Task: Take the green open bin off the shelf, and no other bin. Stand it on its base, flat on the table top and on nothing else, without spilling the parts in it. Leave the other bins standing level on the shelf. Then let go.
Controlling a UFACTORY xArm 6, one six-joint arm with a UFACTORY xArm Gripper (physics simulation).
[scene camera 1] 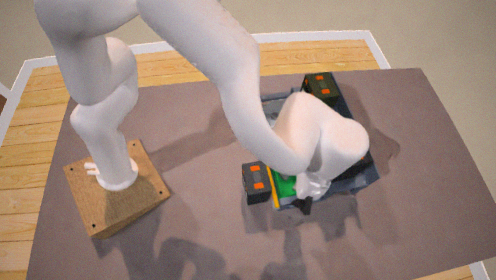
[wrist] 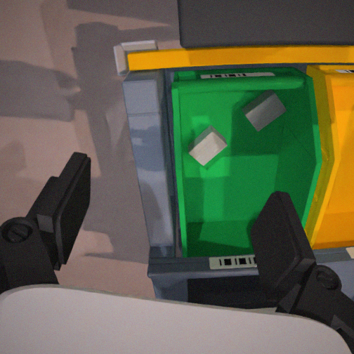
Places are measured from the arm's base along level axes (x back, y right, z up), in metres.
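Pixels of known places: gripper, between the fingertips: (scene camera 1: 296, 187); arm's base, origin of its link: (scene camera 1: 117, 173).
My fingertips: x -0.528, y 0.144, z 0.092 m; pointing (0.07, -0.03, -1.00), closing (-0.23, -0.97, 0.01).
Note:
For each thing: its top centre in the pictures, then the offset to it from my fingertips. "spot": a spot on its surface instead.
- green bin, centre of its top: (scene camera 1: 306, 173) dx -0.053, dy -0.050, dz -0.055 m
- blue-grey shelf, a spot on its surface: (scene camera 1: 369, 179) spot: dx -0.221, dy +0.008, dz -0.022 m
- grey bin, centre of its top: (scene camera 1: 285, 111) dx -0.040, dy -0.274, dz -0.055 m
- dark toolbox, centre of its top: (scene camera 1: 256, 176) dx +0.099, dy -0.045, dz -0.004 m
- dark green toolbox, centre of its top: (scene camera 1: 322, 84) dx -0.138, dy -0.280, dz +0.063 m
- black toolbox, centre of its top: (scene camera 1: 355, 148) dx -0.146, dy -0.049, dz +0.088 m
The green bin (scene camera 1: 286, 188) (wrist: 220, 200) sits level in the end place of the blue-grey shelf (scene camera 1: 369, 179) (wrist: 147, 185), behind its yellow front bar (scene camera 1: 273, 189) (wrist: 225, 59). Two grey blocks, a lighter one (wrist: 207, 146) and a darker one (wrist: 264, 110), lie in it. My gripper (scene camera 1: 303, 204) (wrist: 178, 195) is open and empty above the shelf's end. In the wrist view one finger shows outside the end wall and the other over the green bin. The yellow bin (wrist: 340, 200) stands right beside the green bin. The arm partly hides the grey bin (scene camera 1: 272, 106) in the scene view.
A dark toolbox (scene camera 1: 256, 183) (wrist: 270, 22) with orange latches stands close outside the yellow bar. A dark green toolbox (scene camera 1: 324, 90) sits on the shelf's far end. A black toolbox (scene camera 1: 353, 168) behind the green bin is mostly hidden by the arm.

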